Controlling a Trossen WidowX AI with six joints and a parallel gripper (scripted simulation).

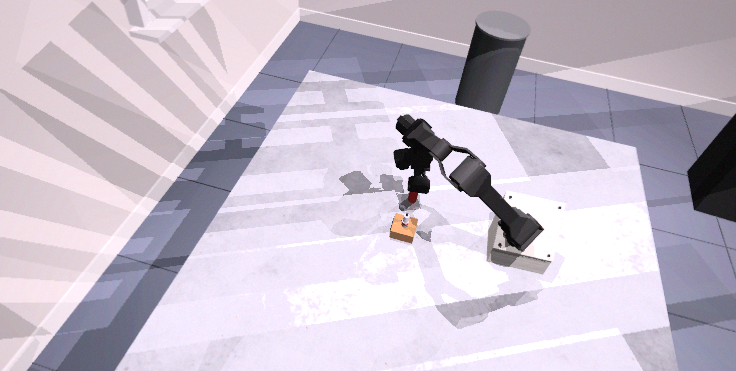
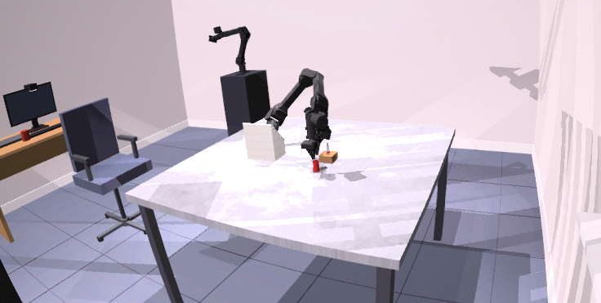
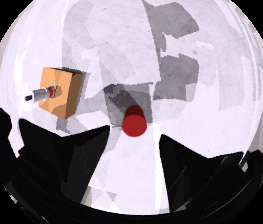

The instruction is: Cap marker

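Right now the red cap is 4 cm below my gripper tip.
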